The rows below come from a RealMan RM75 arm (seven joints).
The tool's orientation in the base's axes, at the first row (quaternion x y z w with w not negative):
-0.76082 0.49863 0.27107 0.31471
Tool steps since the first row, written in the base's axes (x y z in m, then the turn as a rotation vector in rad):
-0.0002 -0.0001 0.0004 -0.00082 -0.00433 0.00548
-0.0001 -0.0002 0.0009 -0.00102 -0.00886 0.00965
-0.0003 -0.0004 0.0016 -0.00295 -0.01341 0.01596
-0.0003 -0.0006 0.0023 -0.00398 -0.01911 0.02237
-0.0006 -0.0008 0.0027 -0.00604 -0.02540 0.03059
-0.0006 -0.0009 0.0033 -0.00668 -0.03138 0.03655
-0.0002 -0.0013 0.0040 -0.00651 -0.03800 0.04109
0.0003 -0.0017 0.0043 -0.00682 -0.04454 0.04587
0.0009 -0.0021 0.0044 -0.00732 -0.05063 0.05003
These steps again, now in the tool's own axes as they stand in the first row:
-0.0003 0.0001 -0.0003 -0.00173 0.00094 -0.00675
-0.0006 0.0000 -0.0007 -0.00216 0.00163 -0.01286
-0.0010 0.0001 -0.0013 -0.00475 0.00350 -0.02021
-0.0014 0.0000 -0.0019 -0.00642 0.00486 -0.02858
-0.0017 0.0002 -0.0023 -0.00943 0.00697 -0.03847
-0.0021 0.0001 -0.0028 -0.01047 0.00815 -0.04679
-0.0022 -0.0003 -0.0036 -0.00981 0.00906 -0.05474
-0.0020 -0.0007 -0.0041 -0.00955 0.01034 -0.06274
-0.0016 -0.0011 -0.0045 -0.00917 0.01179 -0.06998

